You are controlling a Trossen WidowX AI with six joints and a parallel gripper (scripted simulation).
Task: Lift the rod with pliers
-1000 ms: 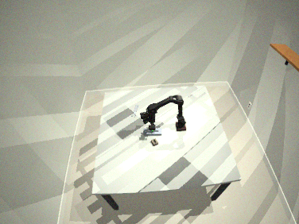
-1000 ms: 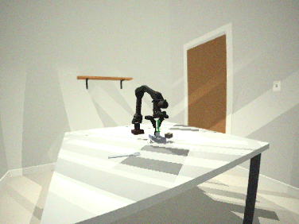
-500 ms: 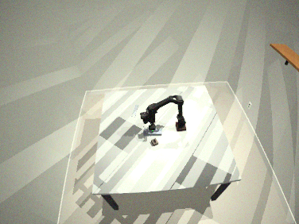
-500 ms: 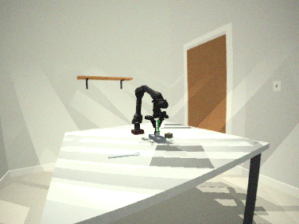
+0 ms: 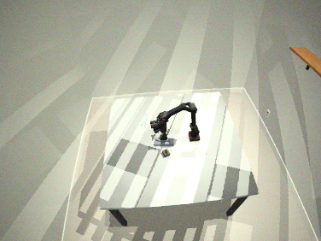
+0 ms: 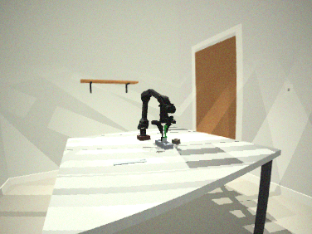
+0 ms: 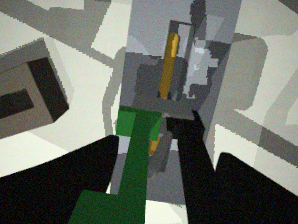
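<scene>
Right now the grey channel block is 80 mm below my gripper tip. From my gripper tip the other things lie so: black handle: 10 mm to the right; brown holster: 120 mm to the left, 90 mm below, 10 mm behind; orange rod: 90 mm below.
</scene>
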